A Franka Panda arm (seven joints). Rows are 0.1 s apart.
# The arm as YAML. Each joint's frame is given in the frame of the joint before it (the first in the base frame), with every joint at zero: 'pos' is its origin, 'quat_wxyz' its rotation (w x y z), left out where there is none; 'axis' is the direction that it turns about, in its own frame. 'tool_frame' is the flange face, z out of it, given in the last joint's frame.
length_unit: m
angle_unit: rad
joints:
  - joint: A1
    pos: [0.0, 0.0, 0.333]
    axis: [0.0, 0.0, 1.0]
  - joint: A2
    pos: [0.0, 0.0, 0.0]
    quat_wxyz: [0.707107, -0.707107, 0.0, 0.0]
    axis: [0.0, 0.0, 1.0]
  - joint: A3
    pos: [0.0, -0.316, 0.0]
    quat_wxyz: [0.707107, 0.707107, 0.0, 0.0]
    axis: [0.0, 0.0, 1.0]
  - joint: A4
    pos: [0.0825, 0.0, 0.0]
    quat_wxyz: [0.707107, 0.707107, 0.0, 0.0]
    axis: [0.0, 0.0, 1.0]
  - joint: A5
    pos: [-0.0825, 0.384, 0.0]
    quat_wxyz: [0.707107, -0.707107, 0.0, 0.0]
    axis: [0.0, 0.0, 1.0]
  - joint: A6
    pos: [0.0, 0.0, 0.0]
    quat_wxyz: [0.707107, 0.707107, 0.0, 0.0]
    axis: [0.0, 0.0, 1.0]
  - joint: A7
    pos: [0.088, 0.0, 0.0]
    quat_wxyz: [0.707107, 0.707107, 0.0, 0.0]
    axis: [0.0, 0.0, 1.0]
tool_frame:
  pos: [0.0, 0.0, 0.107]
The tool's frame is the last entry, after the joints.
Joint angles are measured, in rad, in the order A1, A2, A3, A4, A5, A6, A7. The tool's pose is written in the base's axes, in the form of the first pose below.
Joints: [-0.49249 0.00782 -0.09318 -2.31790 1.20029 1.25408 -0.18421]
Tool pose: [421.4 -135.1 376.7], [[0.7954 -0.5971 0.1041], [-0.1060 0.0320 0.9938], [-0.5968 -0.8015 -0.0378]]
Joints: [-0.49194 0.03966 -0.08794 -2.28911 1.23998 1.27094 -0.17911]
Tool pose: [434.6 -139.5 374.7], [[0.7950 -0.5909 0.1371], [-0.1253 0.0611 0.9902], [-0.5935 -0.8044 -0.0255]]
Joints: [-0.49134 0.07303 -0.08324 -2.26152 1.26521 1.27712 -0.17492]
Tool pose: [445.5 -142.8 370.9], [[0.7924 -0.5904 0.1532], [-0.1309 0.0806 0.9881], [-0.5958 -0.8030 -0.0134]]
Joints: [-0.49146 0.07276 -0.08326 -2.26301 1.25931 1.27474 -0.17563]
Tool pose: [444.5 -142.3 370.2], [[0.7917 -0.5928 0.1476], [-0.1273 0.0763 0.9889], [-0.5975 -0.8017 -0.0150]]
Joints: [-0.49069 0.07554 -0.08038 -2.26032 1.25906 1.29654 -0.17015]
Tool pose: [446.9 -143.3 368.1], [[0.7856 -0.5981 0.1585], [-0.1451 0.0710 0.9869], [-0.6015 -0.7982 -0.0311]]
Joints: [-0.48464 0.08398 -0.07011 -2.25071 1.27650 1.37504 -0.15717]
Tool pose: [457.7 -145.8 363.4], [[0.7691 -0.6046 0.2073], [-0.2108 0.0663 0.9753], [-0.6034 -0.7938 -0.0765]]
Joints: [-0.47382 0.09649 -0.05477 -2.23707 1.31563 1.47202 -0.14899]
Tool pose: [473.2 -147.0 359.2], [[0.7504 -0.6017 0.2737], [-0.2890 0.0737 0.9545], [-0.5945 -0.7953 -0.1186]]
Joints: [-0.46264 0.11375 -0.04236 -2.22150 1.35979 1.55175 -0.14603]
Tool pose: [487.7 -147.9 355.0], [[0.7311 -0.5952 0.3335], [-0.3512 0.0908 0.9319], [-0.5850 -0.7984 -0.1427]]
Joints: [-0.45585 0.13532 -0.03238 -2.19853 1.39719 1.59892 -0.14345]
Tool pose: [500.7 -149.1 352.9], [[0.7181 -0.5871 0.3738], [-0.3870 0.1096 0.9155], [-0.5784 -0.8021 -0.1485]]
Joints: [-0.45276 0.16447 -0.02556 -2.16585 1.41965 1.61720 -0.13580]
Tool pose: [513.0 -151.2 351.1], [[0.7107 -0.5842 0.3919], [-0.3991 0.1239 0.9085], [-0.5793 -0.8021 -0.1451]]
